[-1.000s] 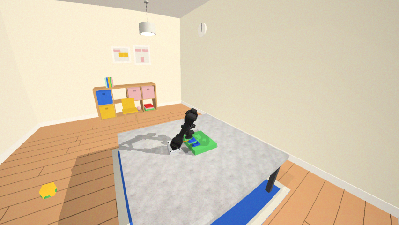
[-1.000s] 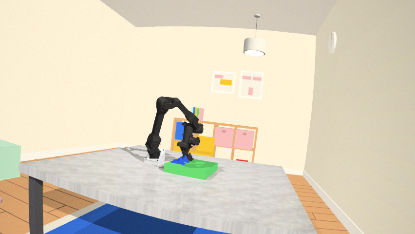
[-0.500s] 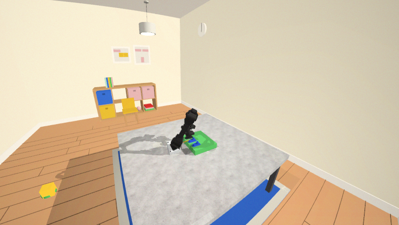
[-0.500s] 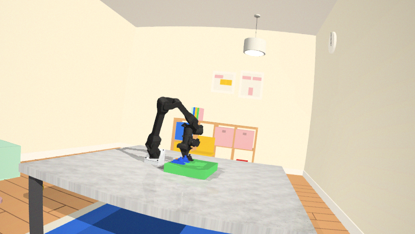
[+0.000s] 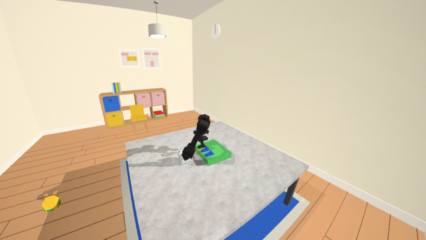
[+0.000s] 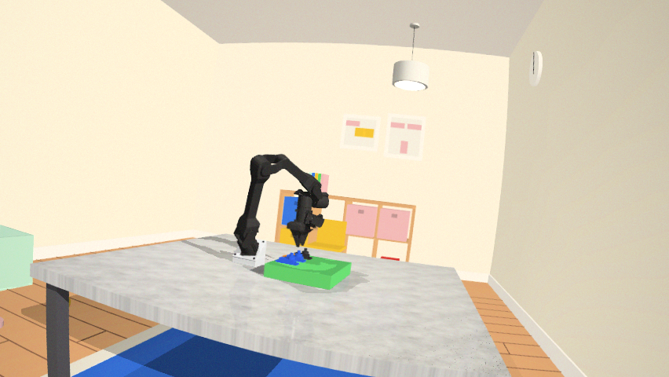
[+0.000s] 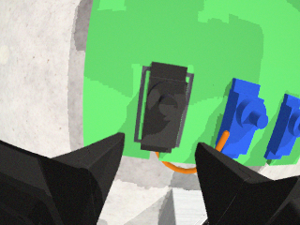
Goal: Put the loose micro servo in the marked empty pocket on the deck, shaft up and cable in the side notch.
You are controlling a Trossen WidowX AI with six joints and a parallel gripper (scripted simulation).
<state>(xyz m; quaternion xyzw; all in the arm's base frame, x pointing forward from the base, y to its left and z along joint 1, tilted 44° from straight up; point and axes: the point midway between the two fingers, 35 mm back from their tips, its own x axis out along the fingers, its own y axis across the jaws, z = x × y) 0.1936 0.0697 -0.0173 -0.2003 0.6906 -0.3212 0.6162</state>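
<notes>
My gripper tip is now 11 cm short of the green deck, 9 cm to the left of it and 7 cm above it.
</notes>
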